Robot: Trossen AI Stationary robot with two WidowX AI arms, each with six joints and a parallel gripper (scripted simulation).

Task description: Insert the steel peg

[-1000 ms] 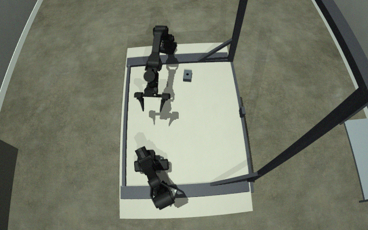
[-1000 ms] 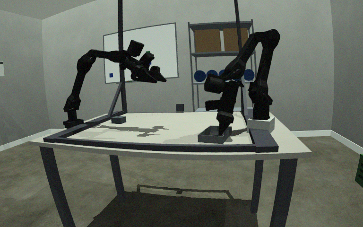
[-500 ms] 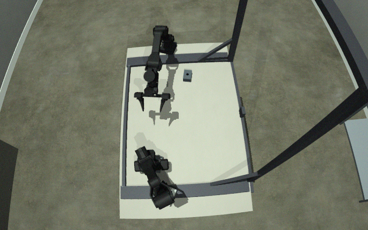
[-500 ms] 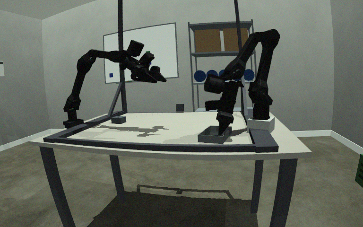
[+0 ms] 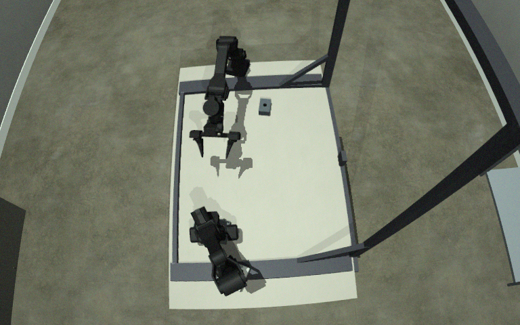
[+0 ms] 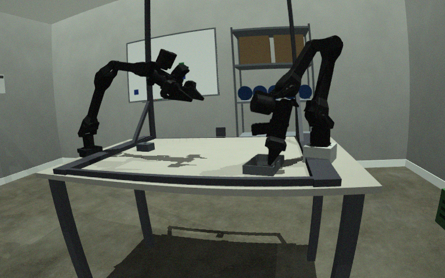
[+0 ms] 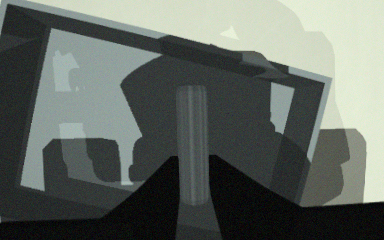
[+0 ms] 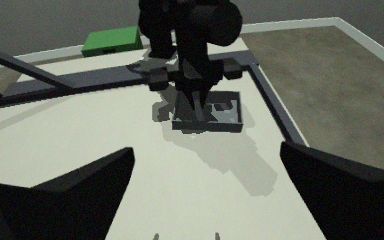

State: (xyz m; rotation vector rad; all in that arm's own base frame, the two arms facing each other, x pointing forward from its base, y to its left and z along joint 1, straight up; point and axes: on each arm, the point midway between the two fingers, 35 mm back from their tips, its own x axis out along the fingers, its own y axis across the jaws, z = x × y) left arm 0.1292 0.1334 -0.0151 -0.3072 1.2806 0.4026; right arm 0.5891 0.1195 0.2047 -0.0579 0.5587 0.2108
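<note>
Right now my left hand is 2 cm short of the shallow grey tray, 2 cm to the left of it and 3 cm above it. The rest, counted from my left hand: steel peg (2 cm to the right, 3 cm below).
Right now my right hand is 25 cm to the right of the steel peg, 23 cm above it and 2 cm short of it. From my right hand the other things lie so: shallow grey tray (25 cm to the left, 24 cm below, 4 cm ahead).
</note>
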